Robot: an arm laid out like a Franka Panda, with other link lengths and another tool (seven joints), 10 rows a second.
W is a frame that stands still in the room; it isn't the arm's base.
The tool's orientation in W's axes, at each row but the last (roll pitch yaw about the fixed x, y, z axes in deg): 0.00, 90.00, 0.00; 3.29, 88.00, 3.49; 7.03, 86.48, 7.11; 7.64, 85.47, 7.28; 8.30, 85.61, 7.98; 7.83, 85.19, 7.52; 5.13, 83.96, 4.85; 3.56, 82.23, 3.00; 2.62, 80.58, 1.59; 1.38, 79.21, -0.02; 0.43, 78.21, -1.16; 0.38, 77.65, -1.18; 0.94, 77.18, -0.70
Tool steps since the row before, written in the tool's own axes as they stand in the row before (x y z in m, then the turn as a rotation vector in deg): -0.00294, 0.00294, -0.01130, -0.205, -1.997, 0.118; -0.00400, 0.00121, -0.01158, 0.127, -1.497, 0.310; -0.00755, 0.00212, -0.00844, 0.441, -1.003, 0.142; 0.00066, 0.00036, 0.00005, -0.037, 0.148, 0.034; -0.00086, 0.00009, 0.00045, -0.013, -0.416, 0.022; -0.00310, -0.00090, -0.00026, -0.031, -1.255, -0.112; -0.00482, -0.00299, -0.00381, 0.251, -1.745, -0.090; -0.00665, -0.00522, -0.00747, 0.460, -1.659, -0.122; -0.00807, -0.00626, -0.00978, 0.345, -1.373, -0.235; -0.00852, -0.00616, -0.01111, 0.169, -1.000, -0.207; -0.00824, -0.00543, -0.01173, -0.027, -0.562, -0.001; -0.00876, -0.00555, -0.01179, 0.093, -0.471, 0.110; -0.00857, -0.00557, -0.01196, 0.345, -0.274, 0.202
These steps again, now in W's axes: -0.01130, 0.00294, 0.00294, 0.118, -1.997, 0.205; -0.01172, 0.00116, 0.00360, 0.320, -1.496, -0.119; -0.00889, 0.00205, 0.00704, 0.170, -0.999, -0.439; 0.00010, 0.00037, -0.00065, 0.032, 0.147, 0.041; 0.00038, 0.00008, 0.00089, 0.019, -0.416, 0.010; -0.00052, -0.00093, 0.00306, -0.120, -1.255, 0.007; -0.00431, -0.00301, 0.00437, -0.071, -1.742, -0.275; -0.00835, -0.00519, 0.00554, -0.074, -1.654, -0.486; -0.01108, -0.00612, 0.00632, -0.199, -1.367, -0.389; -0.01265, -0.00589, 0.00626, -0.196, -0.995, -0.209; -0.01331, -0.00507, 0.00566, -0.022, -0.562, 0.025; -0.01354, -0.00519, 0.00603, 0.115, -0.474, -0.068; -0.01372, -0.00521, 0.00568, 0.266, -0.281, -0.293
